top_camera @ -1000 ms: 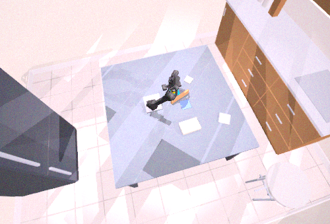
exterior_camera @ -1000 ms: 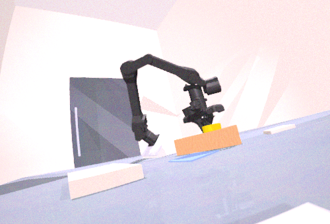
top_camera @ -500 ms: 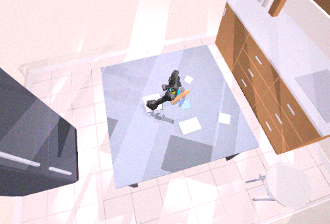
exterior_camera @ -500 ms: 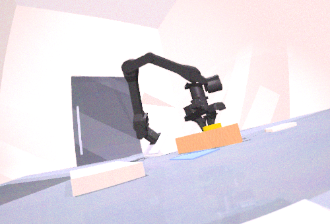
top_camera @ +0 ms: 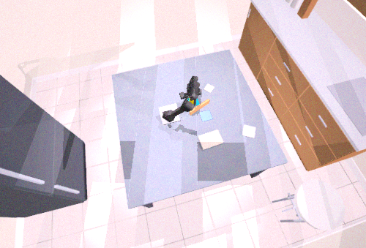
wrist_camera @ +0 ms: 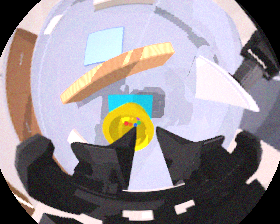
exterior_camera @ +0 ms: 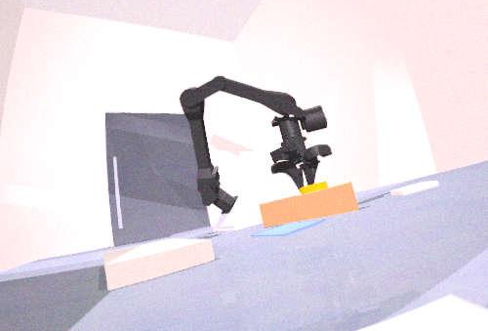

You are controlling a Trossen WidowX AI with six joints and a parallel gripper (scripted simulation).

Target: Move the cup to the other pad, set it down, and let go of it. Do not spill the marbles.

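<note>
The yellow cup lies 20 mm ahead of my gripper tip and 20 mm below it. Also, from my gripper tip: pale blue pad 100 mm ahead, 180 mm to the right, 70 mm below; block 60 mm ahead, 410 mm to the right, 50 mm below; wooden bar 60 mm ahead, 90 mm to the right, 40 mm below.
</note>
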